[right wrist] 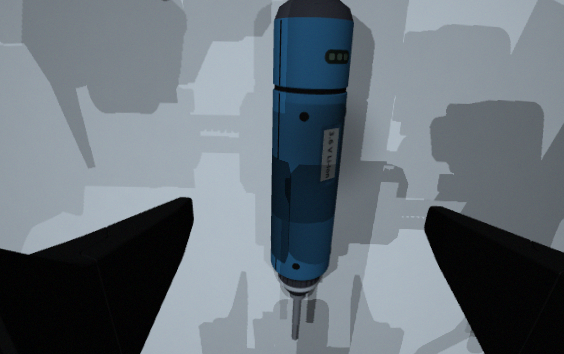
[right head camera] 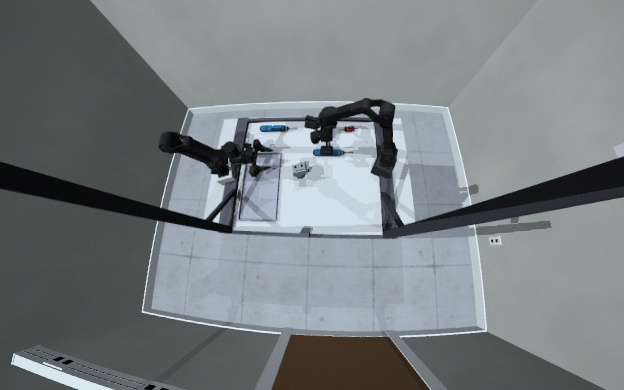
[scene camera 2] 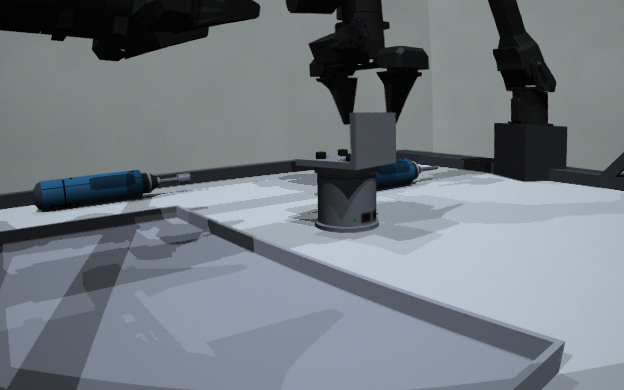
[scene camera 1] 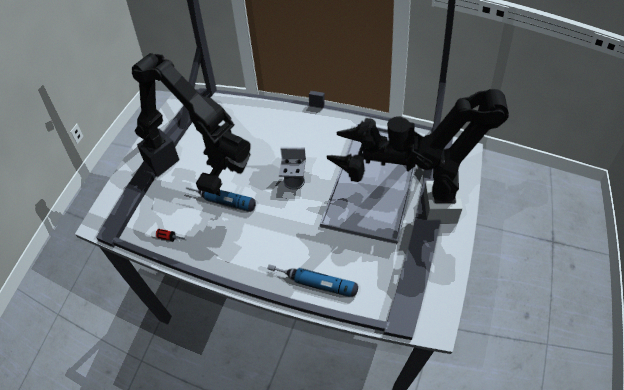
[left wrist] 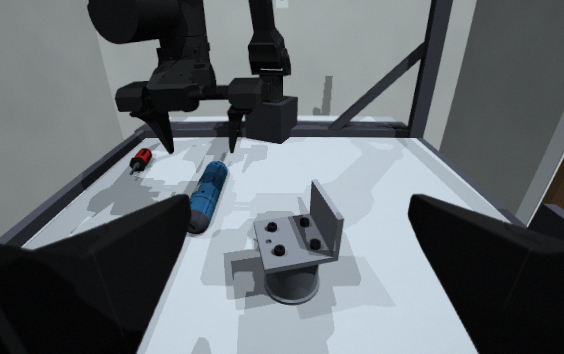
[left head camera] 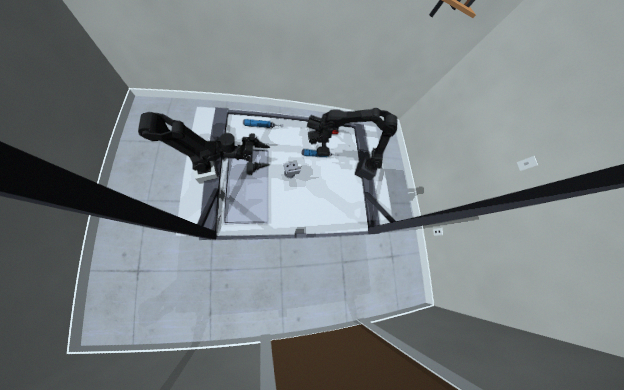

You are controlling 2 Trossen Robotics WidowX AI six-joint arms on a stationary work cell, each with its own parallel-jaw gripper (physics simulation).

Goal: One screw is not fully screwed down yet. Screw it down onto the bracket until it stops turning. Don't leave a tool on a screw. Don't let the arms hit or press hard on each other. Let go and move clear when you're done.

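Places are measured from the left arm's base along level axes (x right, y ahead, z up), in millimetres.
Pixels of known places: left gripper, fingertip midpoint: (right head camera: pixel 272 158) (scene camera 2: pixel 230 22) (scene camera 1: pixel 331 144) (left wrist: pixel 300 205) (left head camera: pixel 269 155); right gripper, fingertip midpoint: (right wrist: pixel 310 213) (right head camera: pixel 327 146) (scene camera 1: pixel 225 182) (left wrist: pixel 201 152) (left head camera: pixel 318 147); left arm's base at its link origin: (right head camera: pixel 223 171) (scene camera 1: pixel 444 194) (left head camera: pixel 203 167); right arm's base at its link origin: (right head camera: pixel 386 162) (scene camera 2: pixel 530 124) (scene camera 1: pixel 154 142) (left wrist: pixel 271 99) (left head camera: pixel 370 165).
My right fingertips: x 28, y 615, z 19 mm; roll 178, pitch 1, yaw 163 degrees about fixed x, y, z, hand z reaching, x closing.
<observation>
For each thing: its top centre in the pictures, then the offset to it from my right fingertips.
- blue power driver at its top centre: (right wrist: pixel 303 226) (scene camera 2: pixel 387 159) (left wrist: pixel 210 171) (scene camera 1: pixel 217 191) (right head camera: pixel 333 151) (left head camera: pixel 322 152) dx +9, dy +37, dz -51 mm
- second blue driver at its top centre: (scene camera 2: pixel 112 172) (scene camera 1: pixel 311 275) (left head camera: pixel 263 121) (right head camera: pixel 277 126) dx -259, dy -251, dz -51 mm
- small red screwdriver at its top centre: (left wrist: pixel 137 156) (scene camera 1: pixel 169 233) dx -134, dy +169, dz -63 mm
The grey bracket (scene camera 1: pixel 292 166) (left wrist: pixel 287 239) sits on a round base, with black screw heads (left wrist: pixel 279 250) on its flat plate. From these views I cannot tell which screw stands higher. A blue power driver (scene camera 1: pixel 235 201) (left wrist: pixel 208 192) (right wrist: pixel 307 150) with a thin bit lies on the table beside the bracket. My right gripper (left wrist: pixel 201 152) (right wrist: pixel 310 213) is open above this driver, pointing down, with its fingers apart on either side. My left gripper (scene camera 1: pixel 333 145) (left wrist: pixel 300 205) is open and empty, raised near the bracket and facing it.
A second blue driver (left head camera: pixel 257 123) (scene camera 1: pixel 325 282) (scene camera 2: pixel 95 187) with a socket tip lies near the table's edge frame. A small red screwdriver (scene camera 1: pixel 165 234) (left wrist: pixel 142 158) lies beyond the first driver in the left wrist view. A shallow grey tray (scene camera 2: pixel 400 295) lies under my left arm.
</observation>
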